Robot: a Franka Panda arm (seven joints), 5 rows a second.
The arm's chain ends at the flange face. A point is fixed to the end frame.
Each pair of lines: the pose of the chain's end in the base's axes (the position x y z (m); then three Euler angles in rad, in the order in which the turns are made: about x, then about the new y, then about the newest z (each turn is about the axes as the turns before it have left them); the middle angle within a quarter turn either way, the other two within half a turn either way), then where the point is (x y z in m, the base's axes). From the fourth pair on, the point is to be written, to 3 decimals.
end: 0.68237 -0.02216 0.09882 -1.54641 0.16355 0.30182
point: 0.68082 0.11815 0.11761
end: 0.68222 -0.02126 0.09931 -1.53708 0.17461 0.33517
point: 0.68275 0.11876 0.12021
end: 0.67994 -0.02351 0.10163 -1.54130 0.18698 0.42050
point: 0.68365 0.11625 0.12391
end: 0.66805 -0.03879 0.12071 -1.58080 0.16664 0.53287
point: 0.671 0.101 0.140
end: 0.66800 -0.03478 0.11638 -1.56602 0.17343 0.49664
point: 0.671 0.105 0.137
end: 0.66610 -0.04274 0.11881 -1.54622 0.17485 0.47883
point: 0.669 0.097 0.142
